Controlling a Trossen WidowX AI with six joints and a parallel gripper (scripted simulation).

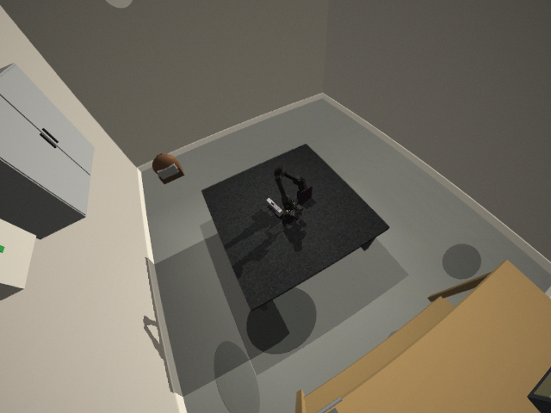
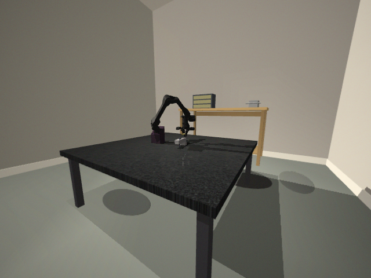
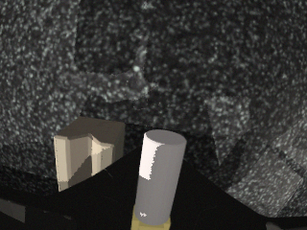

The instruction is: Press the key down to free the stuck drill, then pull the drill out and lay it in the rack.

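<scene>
Now: gripper tip 4 cm to the left of the drill, 4 cm below it and 1 cm short of it.
</scene>
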